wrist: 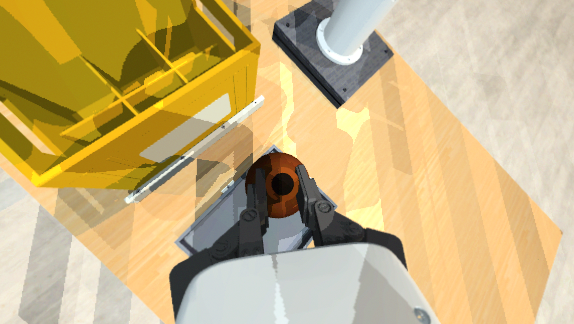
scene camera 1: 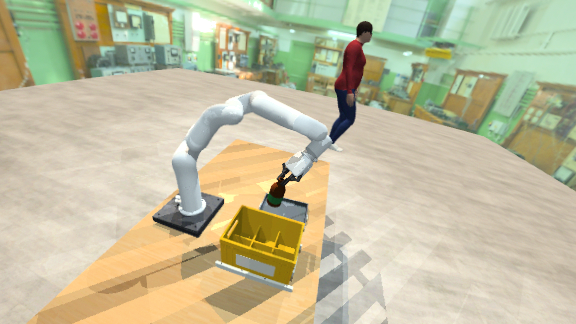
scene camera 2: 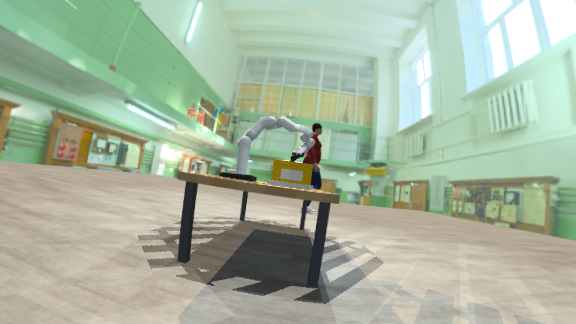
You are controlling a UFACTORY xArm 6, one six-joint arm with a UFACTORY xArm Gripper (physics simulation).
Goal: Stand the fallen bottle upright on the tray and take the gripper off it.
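Places are measured from the arm's base along level axes (x back, y right, z up), in metres.
Pixels of known places: gripper, fingertip midpoint: (wrist: 280, 178) (scene camera 1: 279, 182) (scene camera 2: 292, 159); arm's base, link origin: (wrist: 338, 42) (scene camera 1: 192, 206) (scene camera 2: 241, 174).
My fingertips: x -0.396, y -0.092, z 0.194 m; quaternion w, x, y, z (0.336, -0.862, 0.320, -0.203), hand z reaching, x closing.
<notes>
Ahead of a thing's pixels: the offset from my fingertips to its top centre. "spot": to the spot under its first point.
The brown bottle with a green label @[dx +0.003, dy -0.007, dz +0.024 m] (scene camera 1: 276, 194) (wrist: 281, 205) is held by its neck, close to upright, with its top leaning slightly to the right in scene camera 1. My gripper (scene camera 1: 283, 180) (scene camera 2: 293, 157) (wrist: 280, 178) is shut on the neck, coming down at a slant. The bottle's base is low over the left end of the grey tray @[spot: dx -0.103, dy -0.067, dz -0.226 m] (scene camera 1: 294, 212) (wrist: 210, 227); I cannot tell whether it touches. In the wrist view I look down on the open mouth and brown shoulder, which hide the base. The bottle and tray do not show in scene camera 2.
A yellow crate with dividers @[dx +0.003, dy +0.238, dz -0.056 m] (scene camera 1: 260, 257) (scene camera 2: 291, 173) (wrist: 200, 102) stands beside the tray, with a white rail (scene camera 1: 252, 276) (wrist: 197, 147) along its foot. The arm's dark base plate (scene camera 1: 167, 216) (wrist: 305, 55) is on the wooden table. A person in red (scene camera 1: 351, 65) (scene camera 2: 314, 150) is behind the table.
</notes>
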